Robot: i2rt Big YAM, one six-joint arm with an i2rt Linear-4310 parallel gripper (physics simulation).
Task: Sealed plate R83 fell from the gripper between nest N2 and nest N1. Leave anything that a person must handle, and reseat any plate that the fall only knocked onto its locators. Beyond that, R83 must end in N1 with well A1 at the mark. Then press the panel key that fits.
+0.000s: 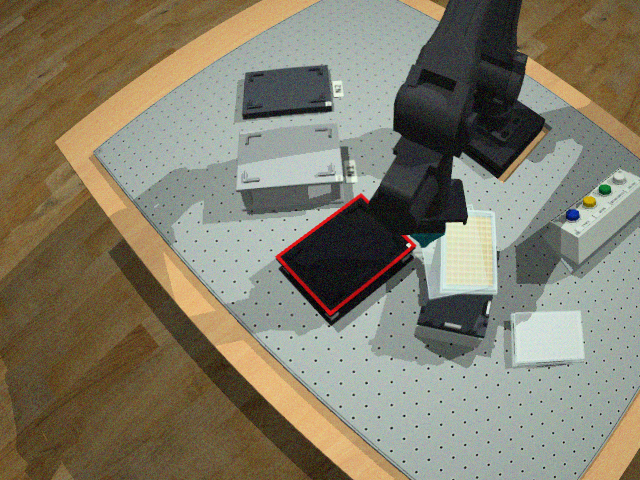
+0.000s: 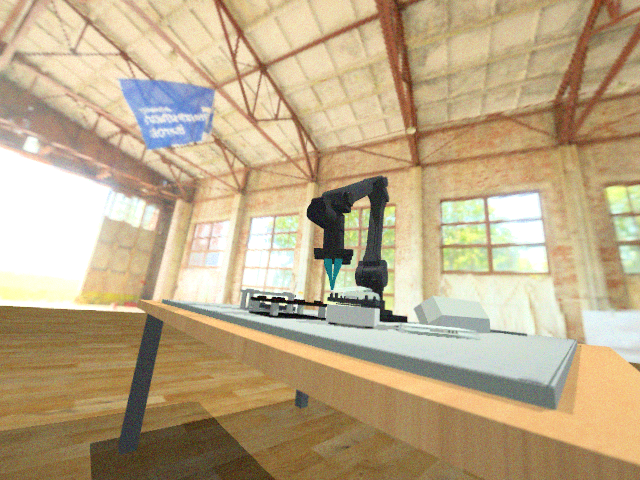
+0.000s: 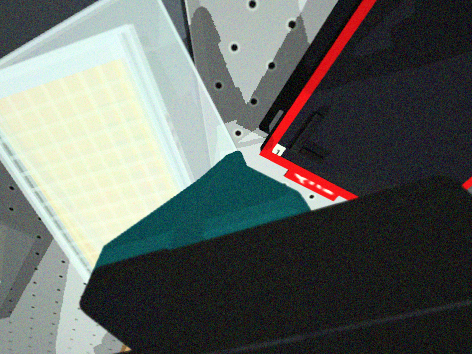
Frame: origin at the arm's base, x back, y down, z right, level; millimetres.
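Seen in the pictures: gripper, between the fingertips: point(image 1: 423, 243) point(image 2: 332, 289) point(image 3: 238, 164); arm's base, origin of its link: point(image 1: 487, 119).
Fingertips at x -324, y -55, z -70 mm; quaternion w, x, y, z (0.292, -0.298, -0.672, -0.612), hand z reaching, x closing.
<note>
Offsets run from my fingertips to a thing's top centre. "pt": to the spot under its first point.
A well plate @(dx +18, dy -20, dz -40 mm) point(image 1: 468, 252) point(image 3: 112, 140) with pale yellow wells lies askew on a dark nest @(pt dx -46, dy +21, dz -99 mm) point(image 1: 456, 314) at the right. A clear film @(pt dx -30, dy +5, dz -38 mm) point(image 1: 431, 276) point(image 3: 178, 88) sticks out from it on the left side, shifted off the wells. A black nest with a red outline @(dx -61, dy +30, dz +87 mm) point(image 1: 347, 257) point(image 3: 357, 105) lies turned at the table's middle. My gripper point(image 1: 430, 237) point(image 2: 331, 285) point(image 3: 238, 164) is shut and empty. Its teal tip points down into the gap between the red nest's corner and the plate's film, low over the table.
A raised grey nest @(dx +3, dy +11, dz +261 mm) point(image 1: 290, 162) and a flat dark nest @(dx +143, dy +54, dz +407 mm) point(image 1: 287, 90) stand at the back left, each with a small label. A pale grey box @(dx +38, dy +62, dz -240 mm) point(image 1: 537, 338) sits at the right edge. The arm's base point(image 1: 504, 138) stands behind the plate.
</note>
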